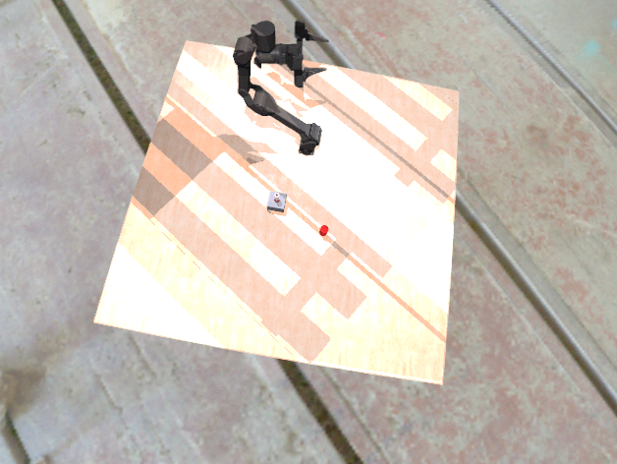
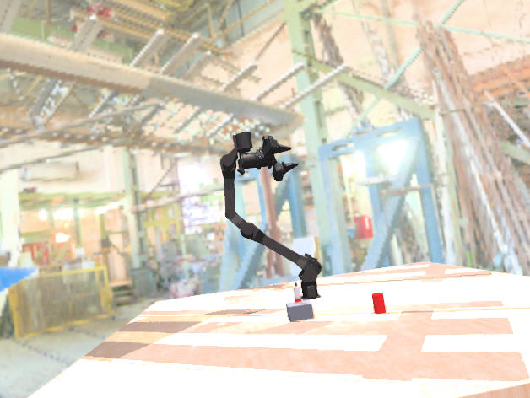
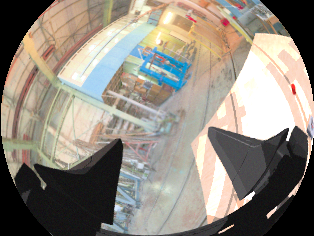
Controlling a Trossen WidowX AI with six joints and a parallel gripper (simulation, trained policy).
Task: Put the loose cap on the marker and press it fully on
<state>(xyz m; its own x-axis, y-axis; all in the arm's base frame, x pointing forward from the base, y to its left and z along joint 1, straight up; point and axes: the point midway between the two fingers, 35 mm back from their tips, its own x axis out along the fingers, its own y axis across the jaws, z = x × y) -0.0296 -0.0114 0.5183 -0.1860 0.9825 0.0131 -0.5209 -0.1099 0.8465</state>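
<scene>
Now: the red cap 390 mm ahead of my gripper tip, 100 mm to the left of it and 490 mm below it. From my gripper tip the other things lie so: grey holder block: 310 mm ahead, 100 mm to the right, 500 mm below.
</scene>
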